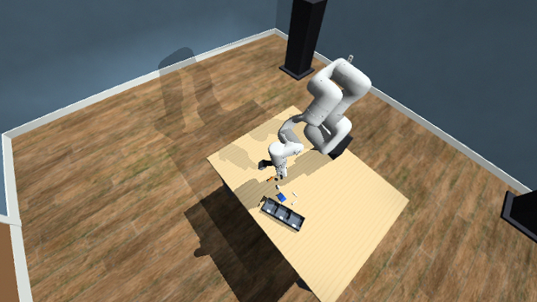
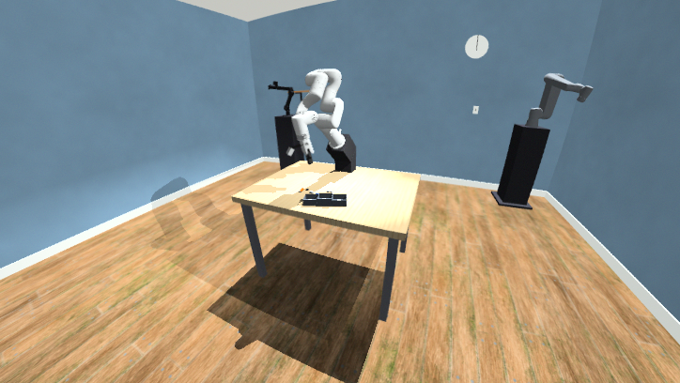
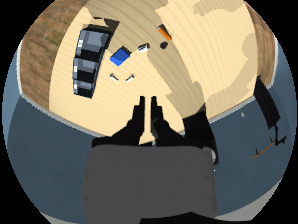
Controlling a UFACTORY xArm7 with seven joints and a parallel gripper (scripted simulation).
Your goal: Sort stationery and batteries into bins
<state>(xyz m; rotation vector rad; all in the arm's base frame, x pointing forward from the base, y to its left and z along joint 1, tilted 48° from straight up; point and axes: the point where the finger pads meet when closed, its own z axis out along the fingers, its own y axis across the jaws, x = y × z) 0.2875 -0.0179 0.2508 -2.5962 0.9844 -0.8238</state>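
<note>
My gripper is now 20 cm above the dark double bin, 14 cm to the right of it and 11 cm short of it. The rest, counted from my hand: pencil sharpener 21 cm below, 1 cm ahead; blue block 21 cm below, 6 cm to the left, 4 cm ahead; small dark thing 21 cm below, 5 cm to the right, 3 cm behind.
</note>
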